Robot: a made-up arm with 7 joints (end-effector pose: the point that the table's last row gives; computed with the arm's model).
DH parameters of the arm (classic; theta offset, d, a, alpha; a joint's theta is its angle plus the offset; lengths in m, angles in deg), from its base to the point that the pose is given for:
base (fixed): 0 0.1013 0 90
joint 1: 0 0.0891 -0.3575 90
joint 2: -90 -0.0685 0.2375 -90
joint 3: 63.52 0 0.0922 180
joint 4: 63.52 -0.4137 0.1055 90
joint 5: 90 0.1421 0.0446 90
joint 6: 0 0.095 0.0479 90
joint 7: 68.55 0 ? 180
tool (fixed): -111.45 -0.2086 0 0
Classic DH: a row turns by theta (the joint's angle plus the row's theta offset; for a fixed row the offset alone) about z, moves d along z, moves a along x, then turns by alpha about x.
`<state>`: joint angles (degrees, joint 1 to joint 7).
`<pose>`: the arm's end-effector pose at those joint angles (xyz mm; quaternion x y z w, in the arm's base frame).
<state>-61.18 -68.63 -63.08 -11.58 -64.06 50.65 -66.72</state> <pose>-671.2 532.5 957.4 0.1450 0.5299 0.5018 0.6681</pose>
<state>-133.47 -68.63 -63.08 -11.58 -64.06 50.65 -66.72</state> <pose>611.3 532.5 1001.1 0.4131 0.8220 0.3197 0.2269</pose>
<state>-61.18 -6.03 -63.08 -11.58 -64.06 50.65 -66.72</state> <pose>-218.8 832.7 135.1 -0.0475 0.6449 0.0203 0.7625</pose>
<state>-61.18 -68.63 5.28 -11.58 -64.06 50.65 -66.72</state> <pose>81.9 464.3 1172.7 0.5435 0.7124 0.2717 0.3511</pose>
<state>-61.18 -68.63 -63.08 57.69 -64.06 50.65 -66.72</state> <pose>-728.5 316.5 295.6 -0.3091 0.1588 0.5580 0.7536</pose>
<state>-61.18 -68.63 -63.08 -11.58 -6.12 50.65 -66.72</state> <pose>-452.2 164.7 1023.8 0.0181 0.5747 0.7725 0.2695</pose>
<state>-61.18 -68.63 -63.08 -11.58 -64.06 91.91 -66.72</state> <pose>-445.4 634.9 1114.8 0.2821 0.7514 0.3183 0.5045</pose>
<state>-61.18 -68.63 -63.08 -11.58 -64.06 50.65 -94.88</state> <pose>-617.4 390.1 962.9 0.2696 0.4787 0.6493 0.5259</pose>
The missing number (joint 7, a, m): 0.3131
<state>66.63 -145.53 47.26 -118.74 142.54 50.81 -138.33</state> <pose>-460.0 270.1 -847.0 -0.1981 0.4104 -0.2268 0.8607</pose>
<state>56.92 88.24 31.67 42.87 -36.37 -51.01 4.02</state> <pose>161.0 -740.2 319.4 -0.0299 -0.3502 -0.8948 0.2754</pose>
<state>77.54 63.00 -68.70 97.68 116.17 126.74 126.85</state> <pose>35.9 -335.1 503.9 0.8694 -0.3786 -0.2753 0.1580</pose>
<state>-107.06 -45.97 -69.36 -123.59 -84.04 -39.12 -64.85</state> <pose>309.2 770.0 545.0 0.2486 0.8049 0.0236 0.5383</pose>
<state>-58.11 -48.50 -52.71 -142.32 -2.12 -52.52 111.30</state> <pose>251.1 503.4 224.3 0.0595 0.6767 -0.7315 0.0580</pose>
